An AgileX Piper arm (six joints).
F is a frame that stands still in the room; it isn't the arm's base.
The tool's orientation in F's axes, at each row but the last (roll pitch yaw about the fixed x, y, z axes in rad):
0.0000, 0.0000, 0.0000
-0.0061, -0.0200, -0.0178
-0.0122, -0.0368, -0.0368
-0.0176, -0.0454, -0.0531
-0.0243, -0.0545, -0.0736
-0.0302, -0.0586, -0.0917
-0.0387, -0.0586, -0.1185
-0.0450, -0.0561, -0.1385
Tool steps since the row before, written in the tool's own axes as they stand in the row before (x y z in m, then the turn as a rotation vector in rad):
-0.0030, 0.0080, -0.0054, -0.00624, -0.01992, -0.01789
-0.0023, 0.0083, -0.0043, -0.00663, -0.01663, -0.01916
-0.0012, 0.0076, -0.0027, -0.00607, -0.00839, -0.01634
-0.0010, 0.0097, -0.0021, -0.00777, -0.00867, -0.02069
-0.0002, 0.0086, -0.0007, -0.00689, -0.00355, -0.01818
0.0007, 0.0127, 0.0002, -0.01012, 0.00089, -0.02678
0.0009, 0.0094, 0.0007, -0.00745, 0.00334, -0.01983
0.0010, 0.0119, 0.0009, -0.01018, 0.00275, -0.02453
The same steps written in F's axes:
-0.0030, 0.0080, -0.0054, -0.00624, -0.01992, -0.01789
-0.0021, 0.0083, -0.0044, -0.00654, -0.01663, -0.01919
-0.0008, 0.0076, -0.0028, -0.00578, -0.00838, -0.01645
-0.0004, 0.0097, -0.0023, -0.00730, -0.00866, -0.02087
0.0005, 0.0086, -0.0009, -0.00617, -0.00355, -0.01844
0.0019, 0.0126, -0.0001, -0.00849, 0.00086, -0.02734
0.0020, 0.0093, 0.0004, -0.00592, 0.00329, -0.02035
0.0026, 0.0117, 0.0004, -0.00847, 0.00284, -0.02516

